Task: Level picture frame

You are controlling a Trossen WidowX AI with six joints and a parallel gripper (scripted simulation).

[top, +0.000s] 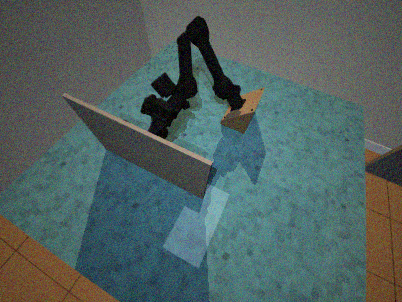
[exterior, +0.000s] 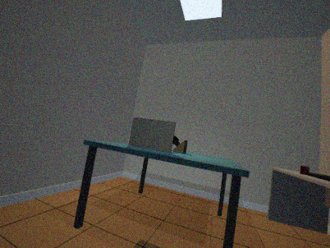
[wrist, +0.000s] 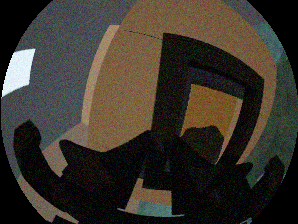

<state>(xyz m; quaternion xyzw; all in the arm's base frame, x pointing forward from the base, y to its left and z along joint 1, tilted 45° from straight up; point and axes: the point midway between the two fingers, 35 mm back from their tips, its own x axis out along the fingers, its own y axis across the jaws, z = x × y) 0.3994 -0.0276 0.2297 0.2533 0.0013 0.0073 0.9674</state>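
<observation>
Now: gripper tip 5 cm above the picture frame, 2 cm to the left of it and 1 cm short of it. From my gripper tip the other things lie so: wall panel 6 cm below, 2 cm ahead, 1 cm to the right.
</observation>
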